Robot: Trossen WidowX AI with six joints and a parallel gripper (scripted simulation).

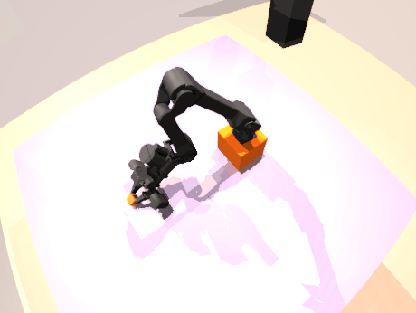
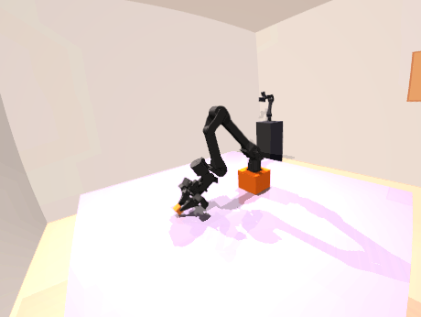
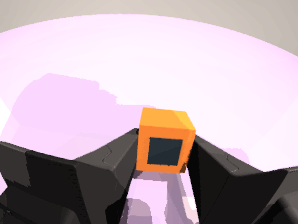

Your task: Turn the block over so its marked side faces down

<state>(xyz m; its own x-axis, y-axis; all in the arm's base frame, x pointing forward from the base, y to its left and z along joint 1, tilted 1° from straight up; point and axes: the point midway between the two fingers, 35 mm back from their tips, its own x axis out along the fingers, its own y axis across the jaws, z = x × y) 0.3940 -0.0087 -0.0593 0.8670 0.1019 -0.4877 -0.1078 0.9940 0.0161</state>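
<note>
Now: gripper tip 1 cm past the orange block.
</note>
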